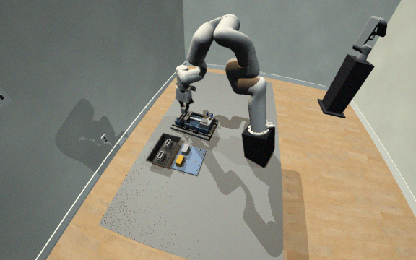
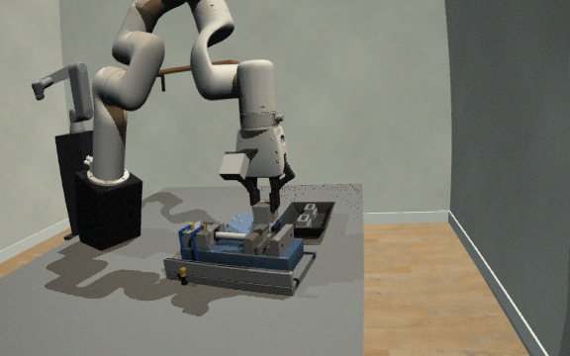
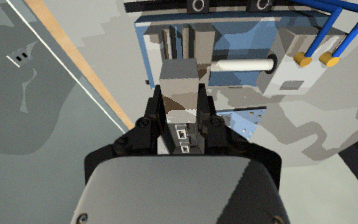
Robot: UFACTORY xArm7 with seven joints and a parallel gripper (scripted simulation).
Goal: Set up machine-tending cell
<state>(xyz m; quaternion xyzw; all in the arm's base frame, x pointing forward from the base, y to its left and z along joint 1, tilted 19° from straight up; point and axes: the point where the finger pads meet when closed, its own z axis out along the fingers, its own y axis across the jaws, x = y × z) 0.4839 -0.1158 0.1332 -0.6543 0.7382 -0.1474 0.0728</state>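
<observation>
Right now the white screw rod is 80 mm behind my hand, 20 mm to the left of it and 90 mm below it. From my hand the other things lie so: brass blank: 80 mm behind, 340 mm to the left, 140 mm below; then vise: 70 mm behind, 20 mm to the left, 130 mm below.
</observation>
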